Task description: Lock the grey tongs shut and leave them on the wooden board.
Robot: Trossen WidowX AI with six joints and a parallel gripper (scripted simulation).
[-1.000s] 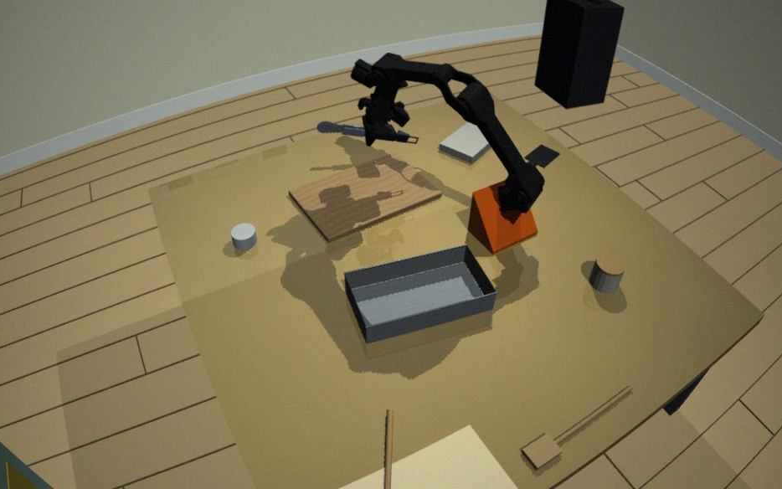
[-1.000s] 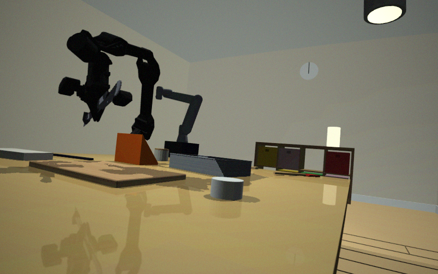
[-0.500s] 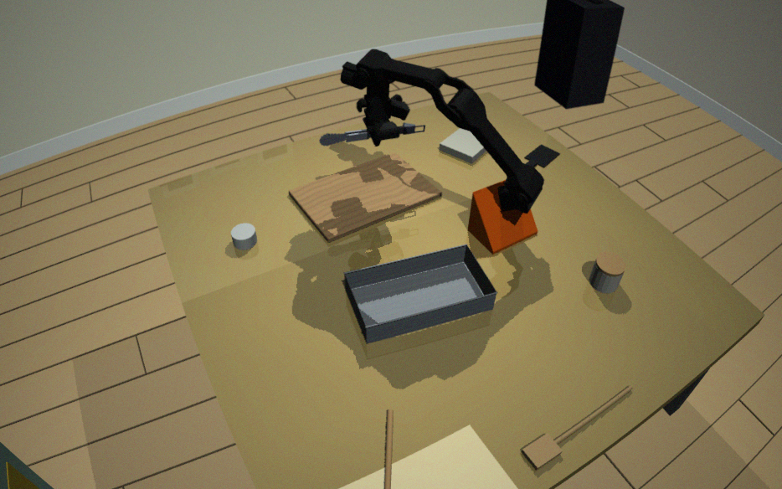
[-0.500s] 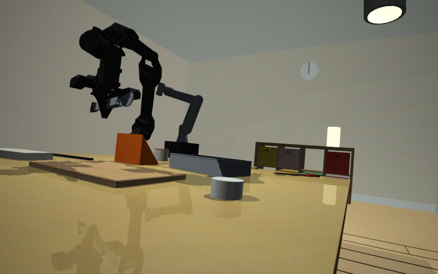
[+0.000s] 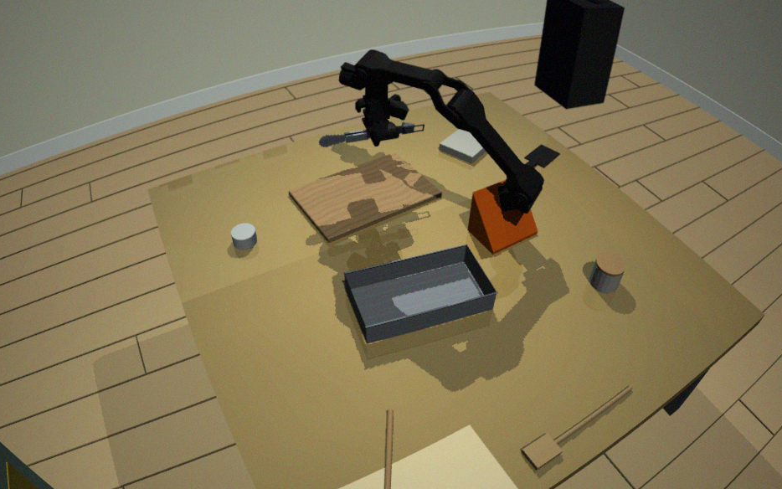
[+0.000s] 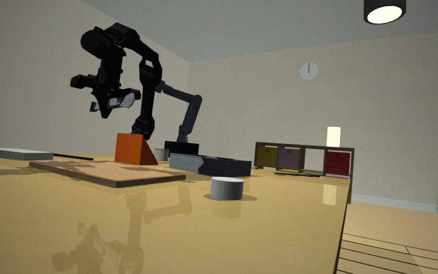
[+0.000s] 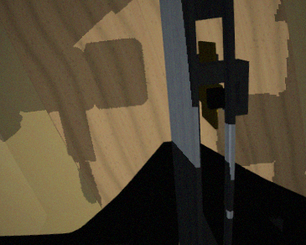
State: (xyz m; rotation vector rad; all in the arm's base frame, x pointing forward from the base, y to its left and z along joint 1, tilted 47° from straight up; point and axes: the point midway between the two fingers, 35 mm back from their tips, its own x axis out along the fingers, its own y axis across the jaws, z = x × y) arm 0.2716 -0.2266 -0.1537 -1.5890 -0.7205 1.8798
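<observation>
Now: the wooden board 40 mm ahead of my gripper tip, 10 mm to the left of it and 140 mm below it. The rest, counted from my gripper tip: flat block: 370 mm behind, 110 mm to the right, 140 mm below; brown-topped cylinder: 390 mm behind, 560 mm to the left, 120 mm below; grey roasting tin: 70 mm ahead, 420 mm to the left, 120 mm below.
</observation>
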